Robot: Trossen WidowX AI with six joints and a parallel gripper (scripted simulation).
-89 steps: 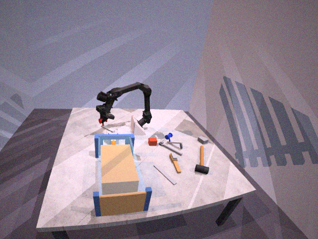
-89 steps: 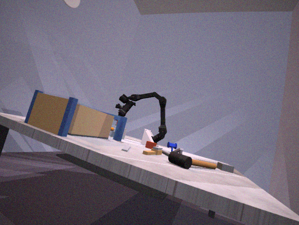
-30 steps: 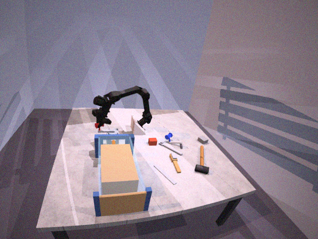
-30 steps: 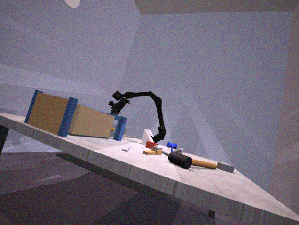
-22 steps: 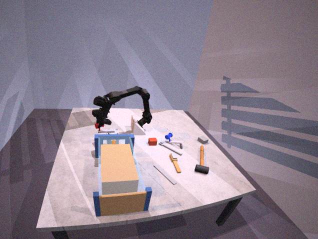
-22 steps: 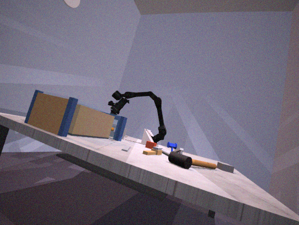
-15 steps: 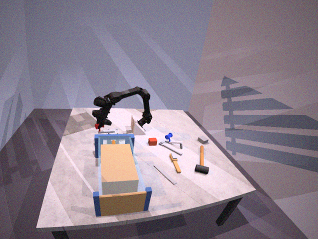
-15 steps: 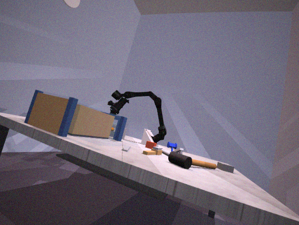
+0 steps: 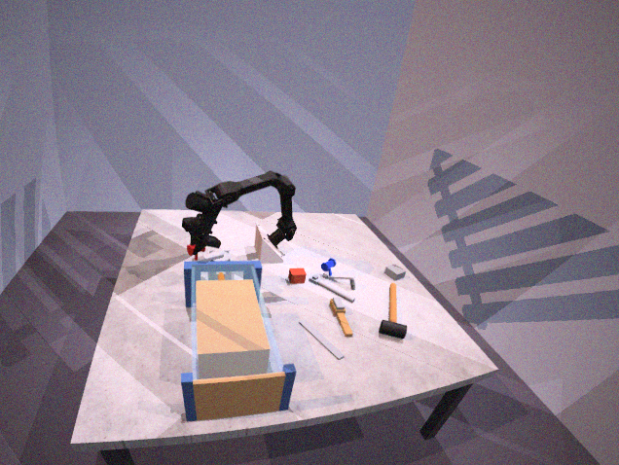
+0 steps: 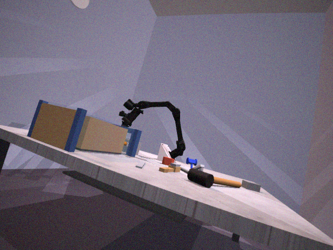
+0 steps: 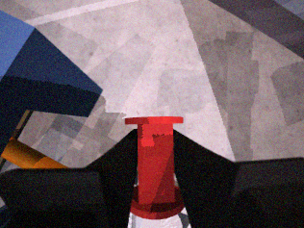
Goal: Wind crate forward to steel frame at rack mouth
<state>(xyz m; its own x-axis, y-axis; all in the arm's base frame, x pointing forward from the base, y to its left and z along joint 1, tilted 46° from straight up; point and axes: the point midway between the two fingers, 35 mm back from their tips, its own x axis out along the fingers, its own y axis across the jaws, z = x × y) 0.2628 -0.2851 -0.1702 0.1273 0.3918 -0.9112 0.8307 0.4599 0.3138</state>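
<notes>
Right now the winch handle is 3 cm behind my gripper tip, 5 cm to the left of it and 3 cm below it. Also, from my gripper tip: red winch handle grip 1 cm behind, 1 cm to the left; pale winch body 7 cm behind, 9 cm to the left, 10 cm below; clear-panelled cubby 34 cm ahead, 13 cm to the left, 2 cm below.
</notes>
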